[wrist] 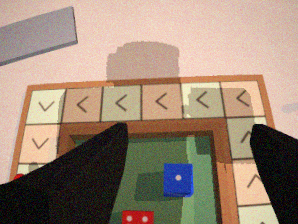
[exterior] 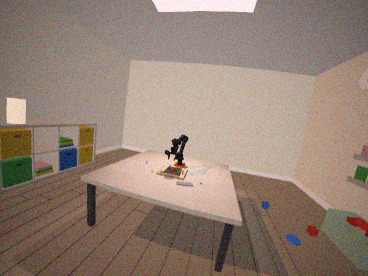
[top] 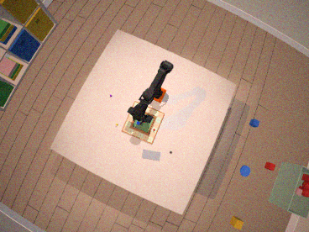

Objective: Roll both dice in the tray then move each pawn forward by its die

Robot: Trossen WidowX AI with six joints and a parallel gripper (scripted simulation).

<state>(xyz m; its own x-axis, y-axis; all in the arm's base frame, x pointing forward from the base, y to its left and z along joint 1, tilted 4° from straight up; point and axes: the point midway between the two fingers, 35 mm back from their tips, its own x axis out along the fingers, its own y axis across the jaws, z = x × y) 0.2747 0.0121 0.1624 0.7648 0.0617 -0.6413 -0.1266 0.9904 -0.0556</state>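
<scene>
My gripper tip is 4 cm past the red pawn, 14 cm to the right of it and 11 cm above it. The rest, counted from my gripper tip: yellow pawn 10 cm ahead, 15 cm to the right, 13 cm below; green tray 4 cm behind, 3 cm to the left, 14 cm below; blue pawn 14 cm behind, 6 cm to the right, 11 cm below.
</scene>
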